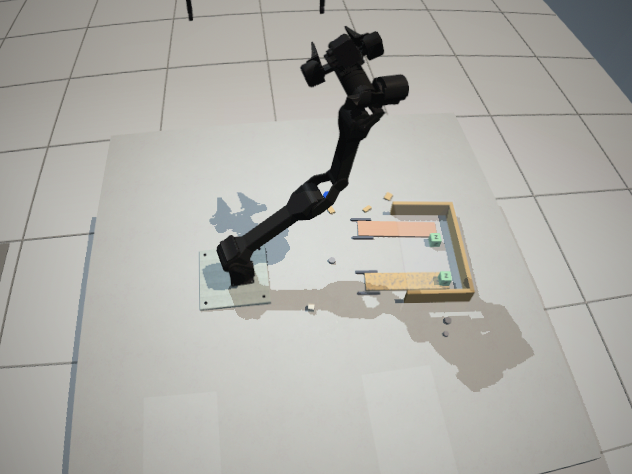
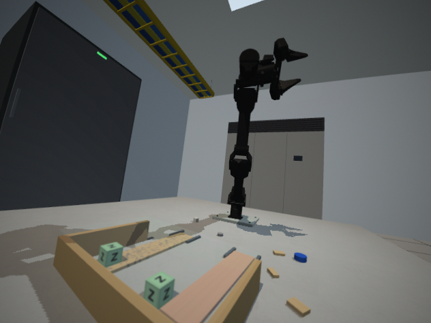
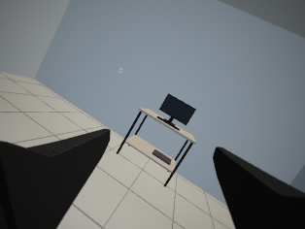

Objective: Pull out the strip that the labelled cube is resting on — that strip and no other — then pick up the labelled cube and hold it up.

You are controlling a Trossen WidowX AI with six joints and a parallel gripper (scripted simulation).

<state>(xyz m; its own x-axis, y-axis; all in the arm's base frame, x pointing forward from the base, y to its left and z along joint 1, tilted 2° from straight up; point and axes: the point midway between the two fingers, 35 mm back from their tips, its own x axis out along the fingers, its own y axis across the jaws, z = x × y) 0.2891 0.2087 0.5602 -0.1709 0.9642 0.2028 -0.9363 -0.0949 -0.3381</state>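
Now: gripper tip 58 cm above the white bit, 38 cm to the left of it and 9 cm past it. Round my gripper tip: blue disc (58 cm below, 4 cm ahead).
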